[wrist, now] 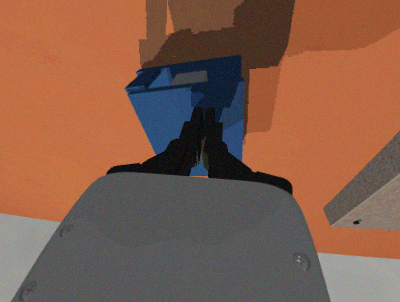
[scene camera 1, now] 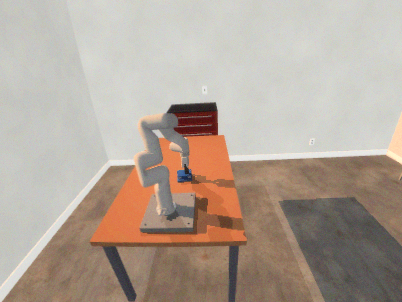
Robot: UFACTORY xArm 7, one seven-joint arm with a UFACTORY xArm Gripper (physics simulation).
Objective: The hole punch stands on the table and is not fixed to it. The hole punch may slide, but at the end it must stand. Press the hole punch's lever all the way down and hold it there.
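Where they show: gripper, fingertip midpoint: (wrist: 205,121) (scene camera 1: 187,173); arm's base at its link origin: (scene camera 1: 166,208).
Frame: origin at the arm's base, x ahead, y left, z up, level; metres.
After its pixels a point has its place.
The blue hole punch (scene camera 1: 182,178) {z -0.024, x 0.378, y -0.022 m} (wrist: 223,68) {z -0.024, x 0.378, y -0.094 m} stands upright on the orange table, under the arm. Its broad blue lever (wrist: 159,112) {z 0.020, x 0.430, y -0.066 m} faces the camera in the wrist view, with a grey part showing beyond its edge. My gripper (scene camera 1: 187,172) {z 0.019, x 0.389, y -0.061 m} (wrist: 205,121) {z 0.019, x 0.389, y -0.061 m} is shut and empty, its black fingertips together and pointing down at the top of the hole punch, by the lever's right part in the wrist view. The fingers hide part of the lever. Contact and how far the lever is down cannot be told for certain.
The arm's grey base plate (scene camera 1: 182,220) {z 0.000, x -0.094, y -0.126 m} (wrist: 372,192) {z -0.001, x 0.150, y 0.035 m} is bolted on the near part of the orange table (scene camera 1: 125,215) {z -0.036, x -0.054, y 0.272 m} (wrist: 65,125) {z -0.036, x 0.608, y 0.012 m}. A red drawer cabinet (scene camera 1: 200,120) stands beyond the table's far end. Shadows of the arm fall beside the hole punch.
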